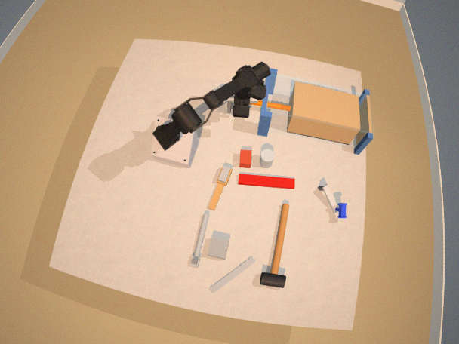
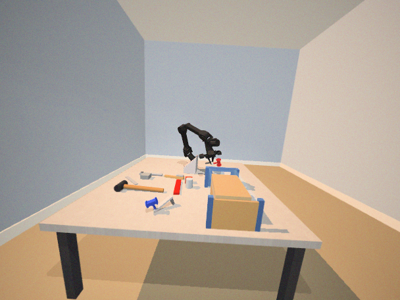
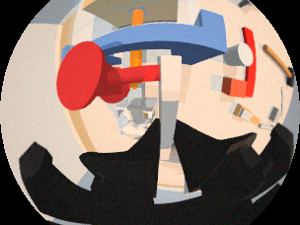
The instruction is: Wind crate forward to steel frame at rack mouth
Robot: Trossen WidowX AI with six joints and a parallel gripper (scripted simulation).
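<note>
Now: gripper tip 50 mm short of the red knob, 40 mm to the right of it and 30 mm below it. Also, from my gripper tip: winch: 130 mm below, 80 mm behind, 70 mm to the left; then blue frame: 90 mm ahead, 70 mm to the left, 50 mm below; then red bar: 270 mm to the right, 150 mm below, 140 mm ahead.
</note>
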